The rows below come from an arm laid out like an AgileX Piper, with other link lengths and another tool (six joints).
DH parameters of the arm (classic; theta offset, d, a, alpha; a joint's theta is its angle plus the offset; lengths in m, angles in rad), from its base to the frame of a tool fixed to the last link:
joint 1: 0 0.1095 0 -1.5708
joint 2: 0.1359 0 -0.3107 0
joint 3: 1.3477 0 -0.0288 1.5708
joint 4: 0 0.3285 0 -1.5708
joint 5: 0 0 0 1.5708
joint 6: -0.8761 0 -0.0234 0
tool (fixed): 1.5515 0.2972 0 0
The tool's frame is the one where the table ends.
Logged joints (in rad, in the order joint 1, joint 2, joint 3, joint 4, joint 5, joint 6), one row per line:
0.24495, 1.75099, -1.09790, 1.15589, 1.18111, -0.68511
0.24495, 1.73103, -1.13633, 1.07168, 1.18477, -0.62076
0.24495, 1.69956, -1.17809, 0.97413, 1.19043, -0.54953
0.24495, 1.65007, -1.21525, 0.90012, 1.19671, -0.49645
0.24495, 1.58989, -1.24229, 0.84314, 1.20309, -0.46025
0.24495, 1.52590, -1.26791, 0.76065, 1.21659, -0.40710
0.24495, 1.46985, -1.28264, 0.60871, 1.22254, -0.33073
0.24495, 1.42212, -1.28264, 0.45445, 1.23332, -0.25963
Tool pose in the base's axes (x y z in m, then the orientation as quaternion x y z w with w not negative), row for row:
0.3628, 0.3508, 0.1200, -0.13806, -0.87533, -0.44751, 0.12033
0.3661, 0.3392, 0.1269, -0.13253, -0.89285, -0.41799, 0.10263
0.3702, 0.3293, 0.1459, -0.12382, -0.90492, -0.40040, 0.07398
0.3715, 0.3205, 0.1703, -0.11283, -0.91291, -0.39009, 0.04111
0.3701, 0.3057, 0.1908, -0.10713, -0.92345, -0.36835, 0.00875
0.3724, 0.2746, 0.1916, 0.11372, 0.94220, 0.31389, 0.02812
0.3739, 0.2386, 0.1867, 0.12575, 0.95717, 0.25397, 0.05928
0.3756, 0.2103, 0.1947, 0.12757, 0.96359, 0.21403, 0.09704
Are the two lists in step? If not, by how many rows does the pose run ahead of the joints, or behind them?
The pose runs 1 row ahead of the joints: the pose in row i belongs to the joints in row i + 1.
